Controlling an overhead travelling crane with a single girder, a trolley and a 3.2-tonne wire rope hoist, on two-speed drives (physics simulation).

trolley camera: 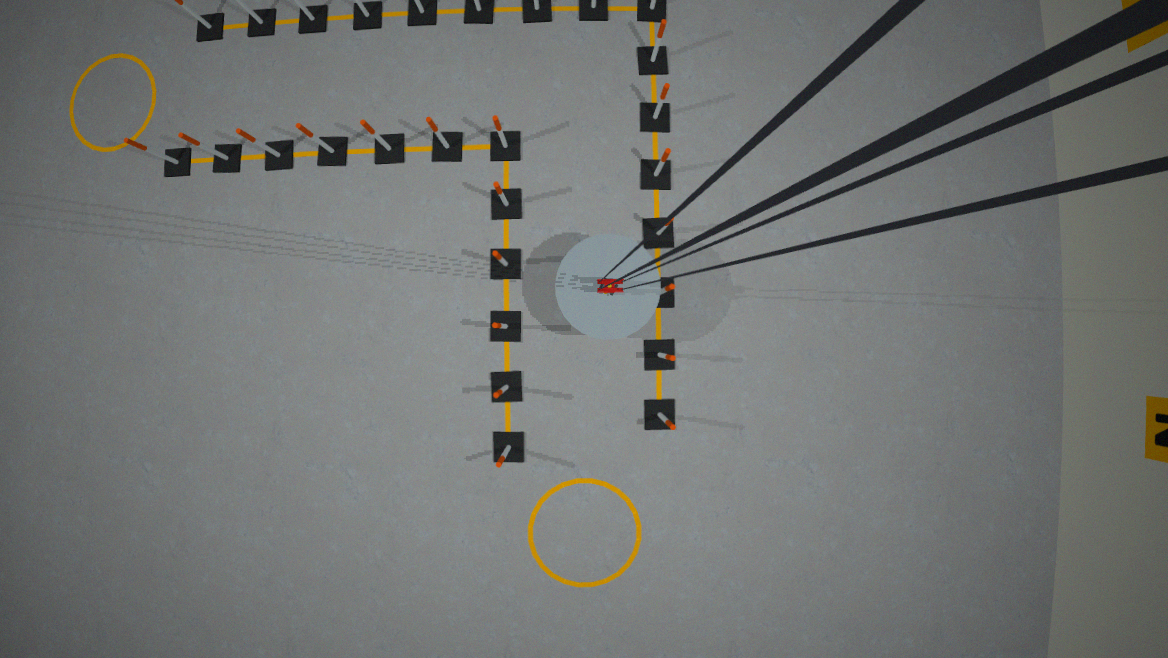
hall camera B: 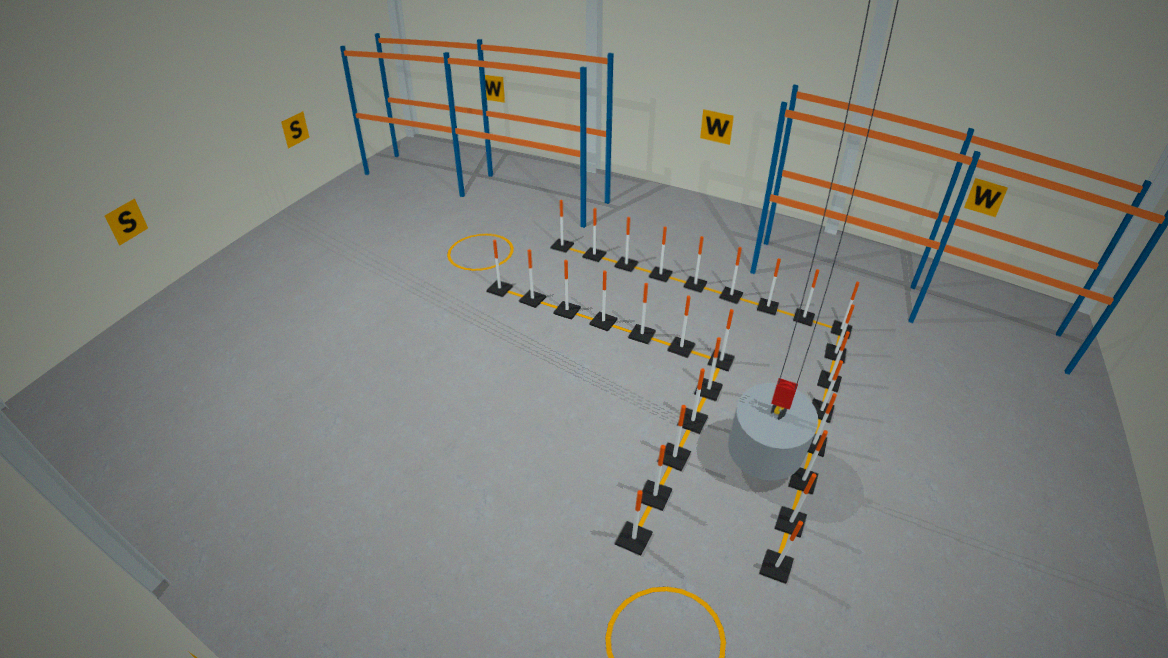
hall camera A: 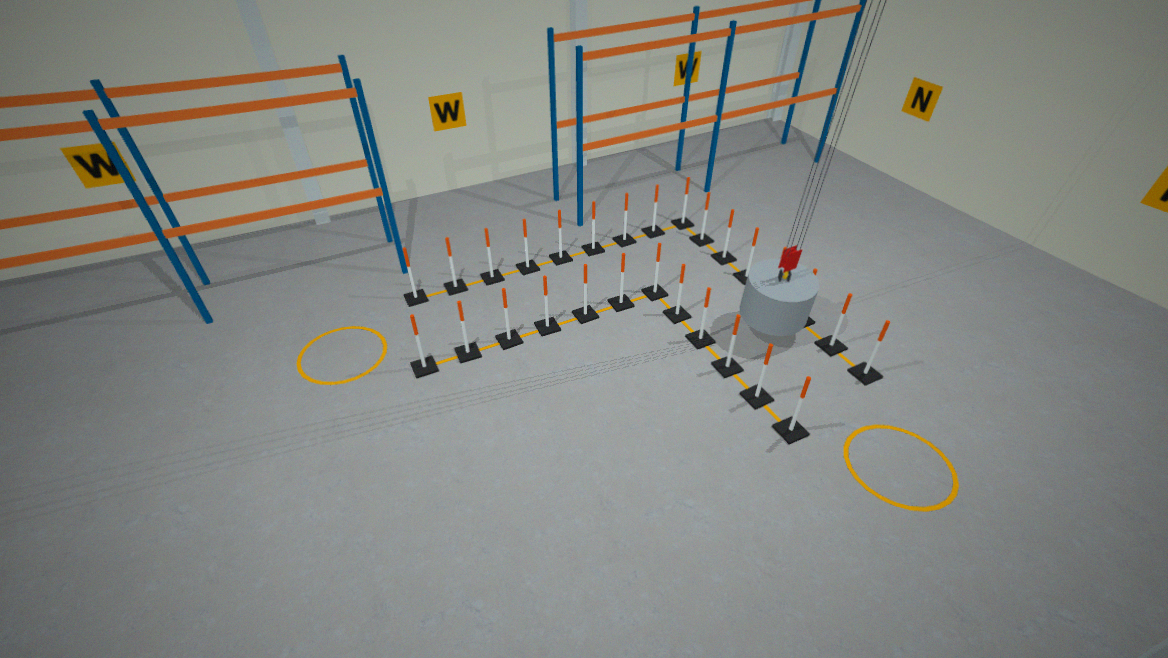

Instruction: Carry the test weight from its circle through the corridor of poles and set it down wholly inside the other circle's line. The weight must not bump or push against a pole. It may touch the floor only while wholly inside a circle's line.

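The grey test weight (hall camera A: 776, 310) (hall camera B: 766, 449) (trolley camera: 586, 310) hangs upright from the hook (hall camera A: 784, 276) (hall camera B: 778, 411) (trolley camera: 609, 286) under the red block. Its shadows lie apart below it, so it is off the floor. It is between the two pole rows of the corridor's straight leg, closer to the right row in the trolley view, where its edge covers part of a pole base (trolley camera: 668, 292). Whether it touches that pole cannot be told. The near circle (hall camera A: 886, 426) (hall camera B: 664, 588) (trolley camera: 584, 480) lies beyond this leg's open end. The other circle (hall camera A: 347, 327) (hall camera B: 482, 234) (trolley camera: 118, 55) lies beyond the other leg's end.
The left row's corner pole (hall camera A: 657, 269) (hall camera B: 726, 335) (trolley camera: 500, 132) and the outer corner pole (hall camera A: 685, 200) (hall camera B: 850, 304) mark the bend. Blue and orange racks (hall camera A: 579, 138) (hall camera B: 583, 147) stand along the W wall. Four ropes slant up right in the trolley view.
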